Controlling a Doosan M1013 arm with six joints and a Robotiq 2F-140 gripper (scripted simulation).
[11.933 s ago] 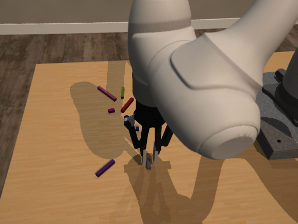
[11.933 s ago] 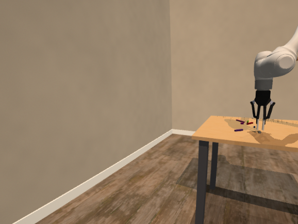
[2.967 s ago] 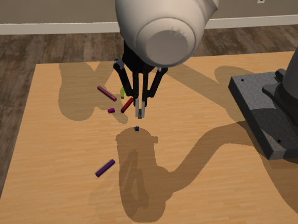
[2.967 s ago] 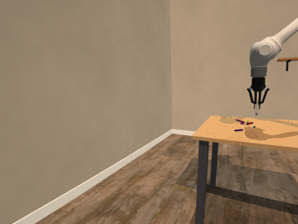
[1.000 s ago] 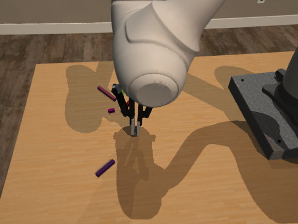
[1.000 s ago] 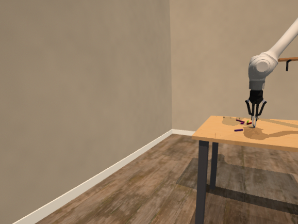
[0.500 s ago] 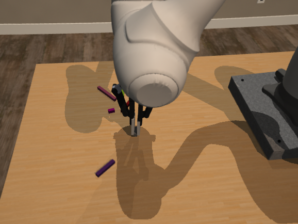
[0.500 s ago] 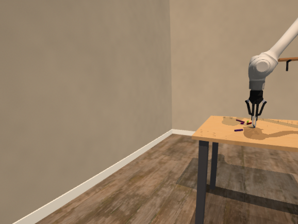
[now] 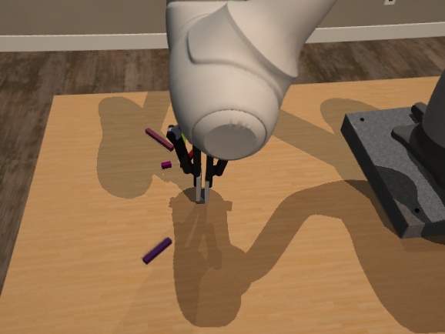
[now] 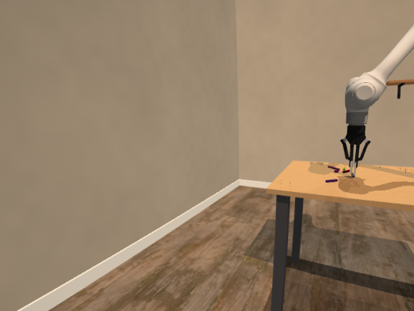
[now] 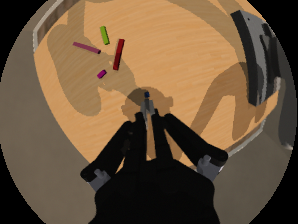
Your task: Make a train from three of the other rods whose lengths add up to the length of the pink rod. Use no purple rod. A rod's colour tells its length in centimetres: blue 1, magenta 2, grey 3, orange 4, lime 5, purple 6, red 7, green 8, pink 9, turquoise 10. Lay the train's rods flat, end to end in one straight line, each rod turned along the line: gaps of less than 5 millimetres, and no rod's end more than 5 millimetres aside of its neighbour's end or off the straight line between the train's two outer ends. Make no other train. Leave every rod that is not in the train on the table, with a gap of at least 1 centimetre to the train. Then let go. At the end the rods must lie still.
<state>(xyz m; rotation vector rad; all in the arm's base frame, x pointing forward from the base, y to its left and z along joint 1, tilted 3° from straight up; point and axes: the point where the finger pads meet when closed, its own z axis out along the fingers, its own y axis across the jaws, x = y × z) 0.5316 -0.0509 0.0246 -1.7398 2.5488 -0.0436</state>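
Now: hand 30 mm above the grey rod. Round my hand: magenta rod (120 mm to the right, 50 mm below, 50 mm ahead); then blue rod (50 mm below, 20 mm to the right, 10 mm behind); then red rod (130 mm to the right, 50 mm below, 10 mm behind).
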